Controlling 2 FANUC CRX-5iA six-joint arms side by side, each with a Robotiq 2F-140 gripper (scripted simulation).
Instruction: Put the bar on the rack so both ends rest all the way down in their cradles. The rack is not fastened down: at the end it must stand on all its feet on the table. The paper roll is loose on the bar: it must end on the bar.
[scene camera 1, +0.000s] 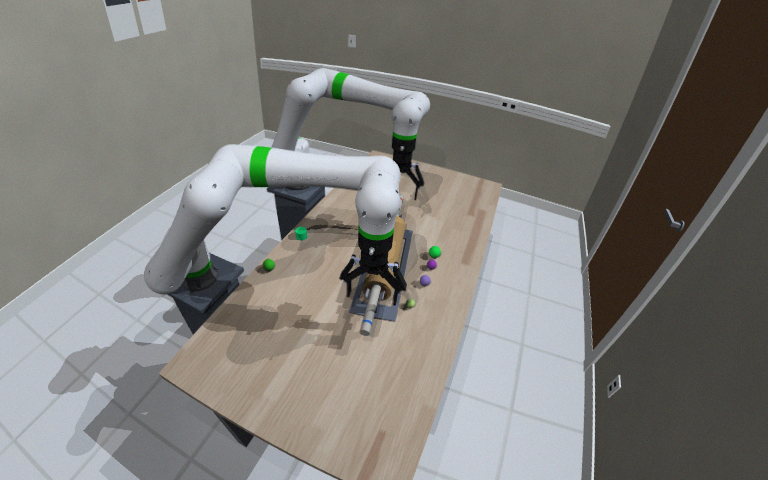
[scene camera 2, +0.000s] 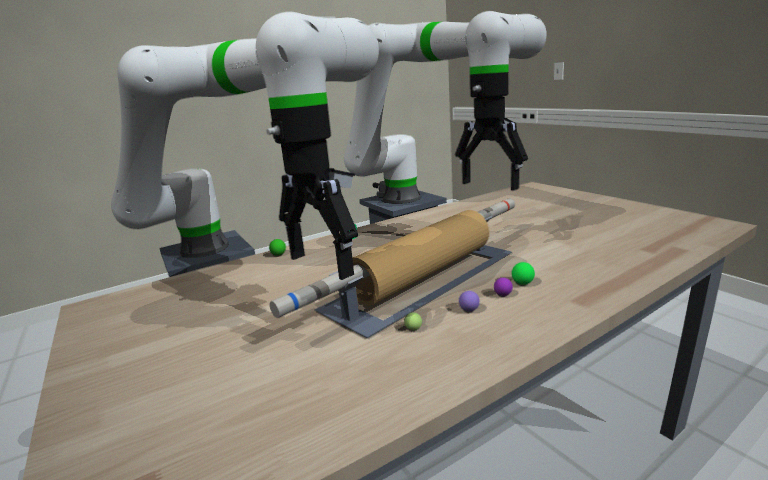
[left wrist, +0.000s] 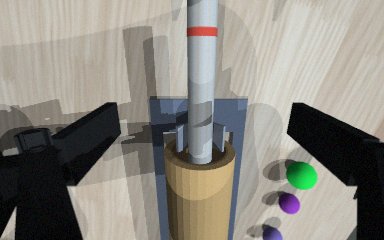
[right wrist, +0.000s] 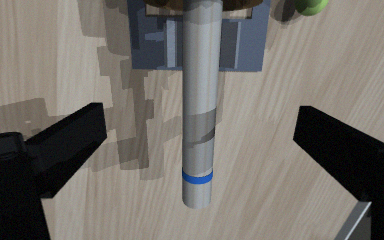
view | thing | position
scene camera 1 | my right gripper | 371, 298
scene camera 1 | dark rack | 357, 307
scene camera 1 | paper roll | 399, 227
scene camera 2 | my left gripper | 489, 186
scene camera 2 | my right gripper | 320, 266
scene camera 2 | grey bar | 290, 302
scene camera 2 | dark rack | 365, 324
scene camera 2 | paper roll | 400, 263
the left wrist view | my left gripper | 204, 118
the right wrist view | my right gripper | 201, 121
